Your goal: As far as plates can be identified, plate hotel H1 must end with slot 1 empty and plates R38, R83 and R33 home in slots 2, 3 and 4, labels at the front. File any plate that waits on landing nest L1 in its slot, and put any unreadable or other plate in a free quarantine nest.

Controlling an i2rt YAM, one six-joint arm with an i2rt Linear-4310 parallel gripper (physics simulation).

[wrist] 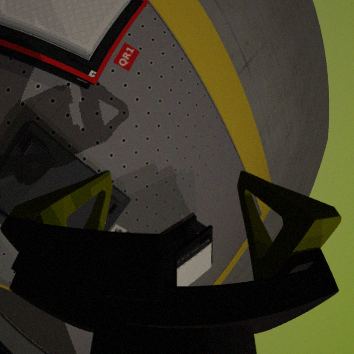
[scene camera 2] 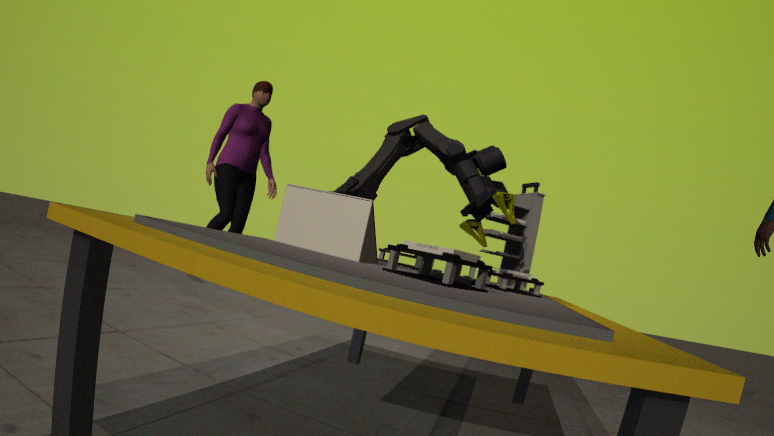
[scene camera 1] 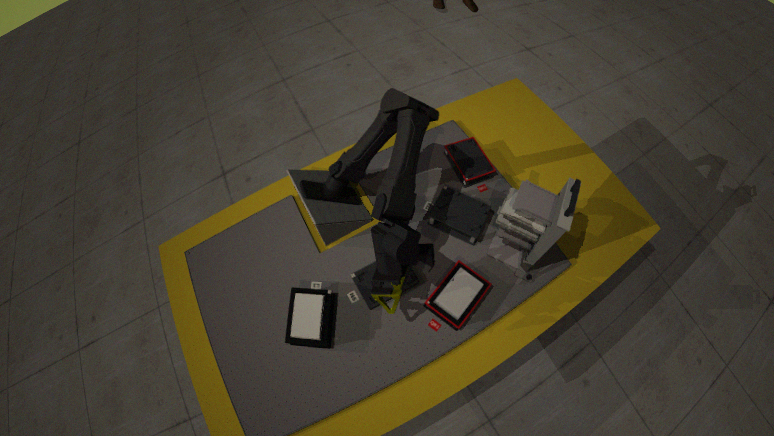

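Pixels of known places: gripper, fingertip midpoint: (wrist: pixel 174 177) (scene camera 2: pixel 499 235) (scene camera 1: pixel 394 301); arm's base, origin of the base link: (scene camera 2: pixel 333 224) (scene camera 1: pixel 329 194).
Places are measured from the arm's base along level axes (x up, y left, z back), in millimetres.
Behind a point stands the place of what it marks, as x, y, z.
My open, empty gripper (scene camera 1: pixel 392 303) {54, 50, -401} (scene camera 2: pixel 498 233) {54, 50, -401} (wrist: pixel 175 172) {54, 50, -401} hangs above the dark nest N6 (scene camera 1: pixel 363 280) {-59, -1, -282} (wrist: pixel 67 160) {-59, 83, -350}, which shows no plate on its visible part. A white plate (scene camera 1: pixel 306 316) {-7, -187, -337} (scene camera 2: pixel 441 251) {-15, -237, -350} (wrist: pixel 195 265) {-7, -186, -358} lies on the black landing nest L1 (scene camera 1: pixel 329 324) {-66, -141, -367}. Its marking in scene view 2 is too small to read. Another white plate (scene camera 1: pixel 459 292) {-17, 228, -436} (wrist: pixel 62 20) {-17, 199, -425} lies on the red-edged quarantine nest QR1 (scene camera 1: pixel 431 304) {-31, 145, -432}. Plate hotel H1 (scene camera 1: pixel 551 238) {177, 449, -452} (scene camera 2: pixel 534 232) {119, 450, -454} holds pale plates on at least two shelves. Their labels are unreadable and the gripper partly hides its upper shelves.
A second red-edged nest (scene camera 1: pixel 470 159) {-31, 485, -42} without a plate stands at the far side. A dark nest (scene camera 1: pixel 463 213) {-11, 350, -224} stands between the arm and the hotel. The arm base block (scene camera 1: pixel 341 213) {0, 11, -81} (scene camera 2: pixel 324 222) {-2, -86, -22} stands beside the pegboard. People stand beyond the yellow table (scene camera 1: pixel 541 119) (scene camera 2: pixel 324 303) {-95, -637, -360}.
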